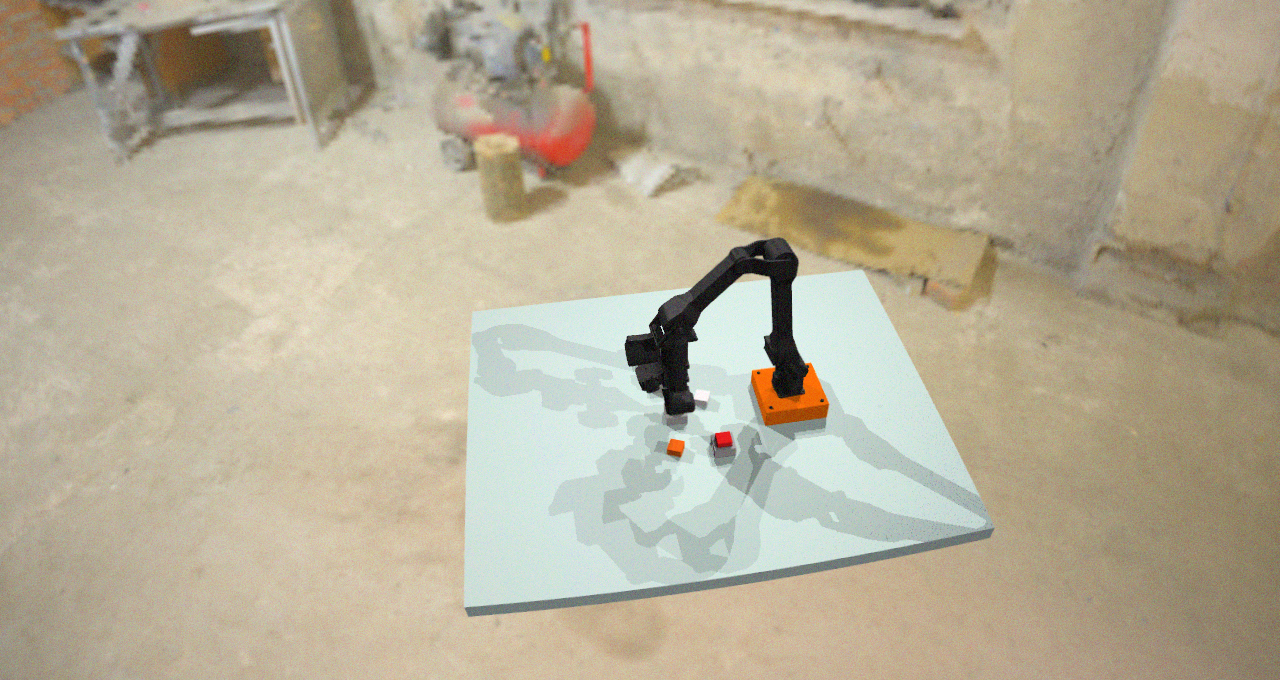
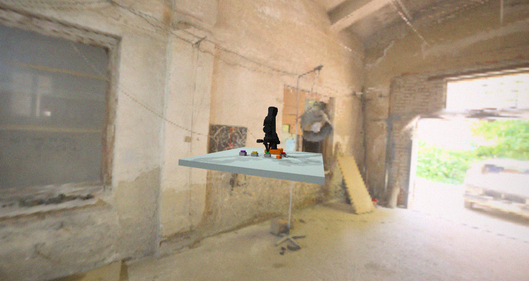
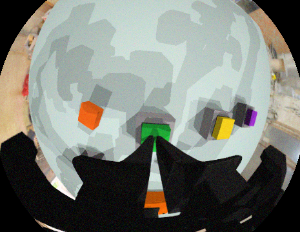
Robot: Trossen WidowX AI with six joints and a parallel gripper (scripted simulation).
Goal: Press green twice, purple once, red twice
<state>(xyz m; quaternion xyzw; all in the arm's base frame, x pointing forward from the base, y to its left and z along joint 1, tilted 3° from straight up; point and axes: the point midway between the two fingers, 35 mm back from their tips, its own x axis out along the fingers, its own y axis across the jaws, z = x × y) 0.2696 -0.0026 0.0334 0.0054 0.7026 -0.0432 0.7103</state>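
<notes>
The green button lies 1 cm below my gripper tip. From my gripper tip the other things lie so: yellow button (11 cm to the right, 1 cm below, 1 cm ahead); white block (7 cm behind, 4 cm to the right, 3 cm below); orange block (10 cm to the left, 3 cm below, 2 cm ahead).
</notes>
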